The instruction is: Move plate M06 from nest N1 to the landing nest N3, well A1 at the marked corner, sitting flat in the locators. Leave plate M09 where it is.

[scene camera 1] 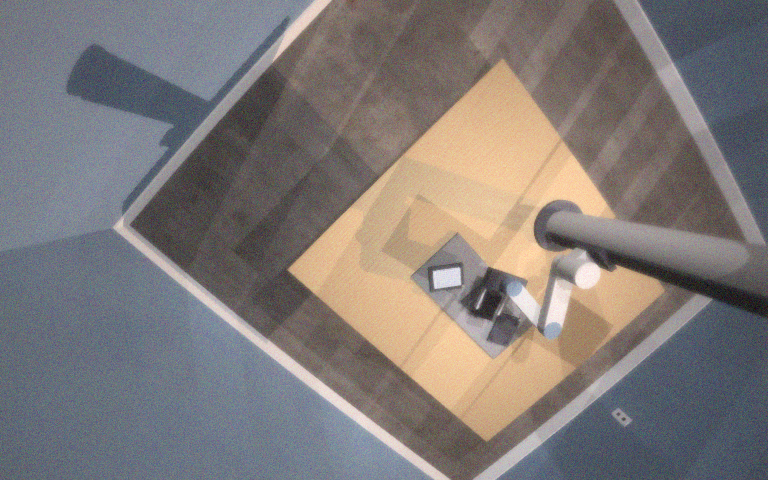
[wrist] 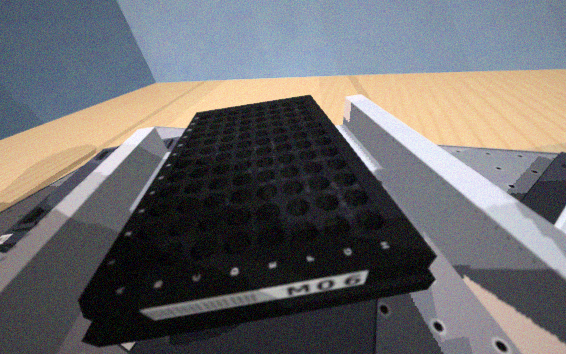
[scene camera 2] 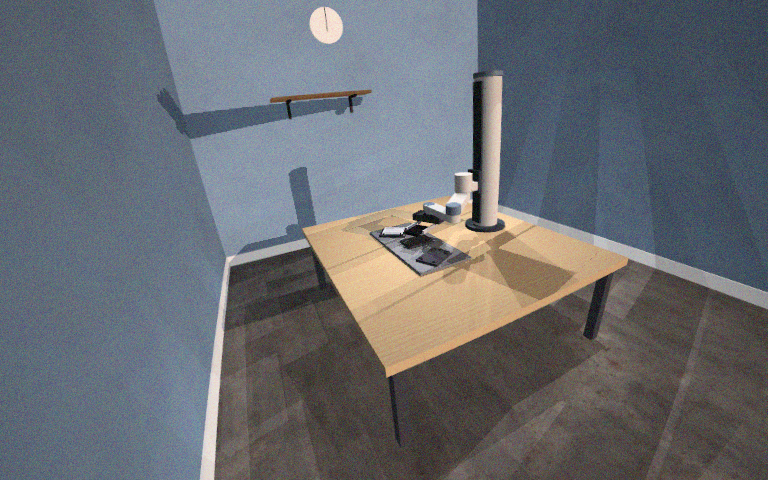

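Observation:
Plate M06 (scene camera 1: 485, 306) (scene camera 2: 417, 230) (wrist: 270, 190) is black, with a white M06 label on its near end in the wrist view. My gripper (scene camera 1: 490, 301) (scene camera 2: 419, 228) (wrist: 254, 128) is shut on it, one finger along each long side, and holds it above the deck (scene camera 1: 457, 249) (scene camera 2: 396, 249) (wrist: 475, 160). A dark middle nest (scene camera 2: 416, 242) lies below the plate. Another dark nest (scene camera 1: 502, 330) (scene camera 2: 433, 256) shows no plate on it. A white plate (scene camera 1: 446, 277) (scene camera 2: 392, 231), its label unreadable, sits in a dark nest at the deck's other end. Nest numbers and the marked corner cannot be read.
The grey deck lies on a wooden table (scene camera 1: 492, 124) (scene camera 2: 362, 300). The arm's column (scene camera 1: 640, 237) (scene camera 2: 490, 147) stands on the table beside the deck, and the white arm link (scene camera 1: 557, 300) (scene camera 2: 438, 211) reaches over the deck's edge. A wall shelf (scene camera 2: 321, 96) is behind.

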